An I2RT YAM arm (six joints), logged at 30 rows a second.
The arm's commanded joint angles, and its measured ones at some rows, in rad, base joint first. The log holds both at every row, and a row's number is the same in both.
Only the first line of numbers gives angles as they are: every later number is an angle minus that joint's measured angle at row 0.
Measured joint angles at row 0: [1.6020, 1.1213, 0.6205, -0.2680, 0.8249, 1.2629]
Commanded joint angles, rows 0 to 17: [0.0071, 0.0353, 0.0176, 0.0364, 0.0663, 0.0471]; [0.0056, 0.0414, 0.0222, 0.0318, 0.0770, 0.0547]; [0.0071, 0.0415, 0.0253, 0.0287, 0.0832, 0.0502]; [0.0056, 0.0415, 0.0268, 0.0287, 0.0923, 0.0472]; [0.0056, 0.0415, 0.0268, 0.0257, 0.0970, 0.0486]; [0.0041, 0.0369, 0.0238, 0.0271, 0.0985, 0.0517]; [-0.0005, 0.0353, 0.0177, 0.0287, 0.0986, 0.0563]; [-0.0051, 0.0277, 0.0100, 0.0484, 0.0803, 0.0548]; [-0.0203, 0.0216, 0.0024, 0.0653, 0.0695, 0.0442]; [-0.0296, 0.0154, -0.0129, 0.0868, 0.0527, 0.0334]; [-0.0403, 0.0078, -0.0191, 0.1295, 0.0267, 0.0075]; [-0.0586, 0.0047, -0.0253, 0.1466, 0.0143, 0.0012]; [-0.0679, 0.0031, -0.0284, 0.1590, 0.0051, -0.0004]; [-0.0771, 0.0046, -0.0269, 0.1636, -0.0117, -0.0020]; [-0.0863, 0.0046, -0.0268, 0.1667, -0.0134, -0.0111]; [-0.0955, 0.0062, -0.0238, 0.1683, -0.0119, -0.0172]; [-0.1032, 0.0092, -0.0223, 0.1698, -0.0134, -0.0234]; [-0.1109, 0.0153, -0.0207, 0.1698, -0.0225, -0.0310]
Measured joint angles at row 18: [-0.0874, 0.0252, -0.0264, 0.1034, -0.0366, -0.0046]
